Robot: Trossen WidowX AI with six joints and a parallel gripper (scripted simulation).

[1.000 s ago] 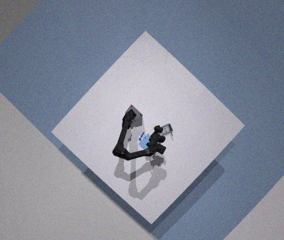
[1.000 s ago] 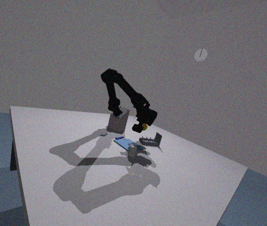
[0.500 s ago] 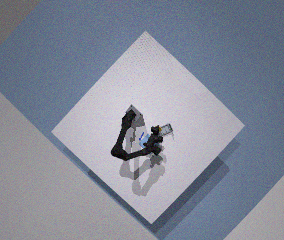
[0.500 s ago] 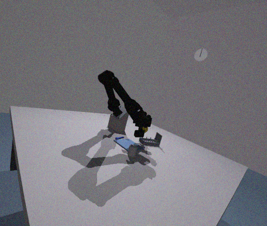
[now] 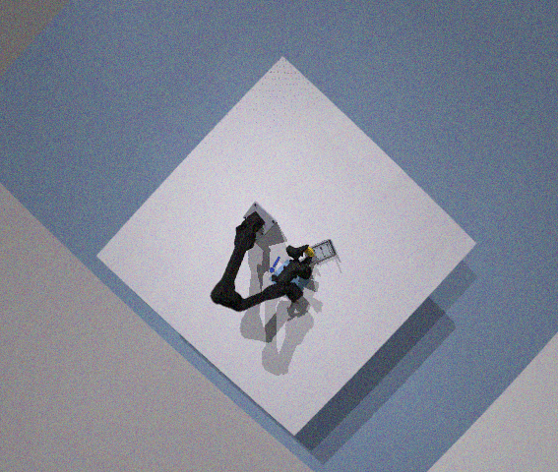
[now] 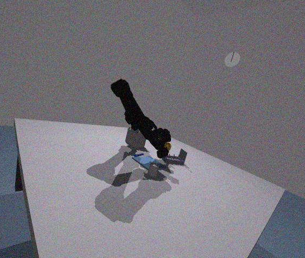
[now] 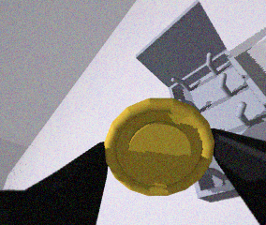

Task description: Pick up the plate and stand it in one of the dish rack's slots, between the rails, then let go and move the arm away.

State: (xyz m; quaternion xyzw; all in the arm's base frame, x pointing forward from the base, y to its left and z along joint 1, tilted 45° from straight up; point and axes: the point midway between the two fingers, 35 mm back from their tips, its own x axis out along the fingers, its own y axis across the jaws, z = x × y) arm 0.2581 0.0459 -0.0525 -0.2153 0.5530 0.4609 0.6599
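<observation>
Now: gripper tip 5 cm above the grey dish rack, 4 cm short of it and 3 cm to the right of it. From my gripper tip the other things lie so: yellow plate 1 cm to the right; then light blue mat 16 cm to the right, 7 cm below, 6 cm ahead; then blue spoon 18 cm to the right, 7 cm below, 4 cm behind.
</observation>
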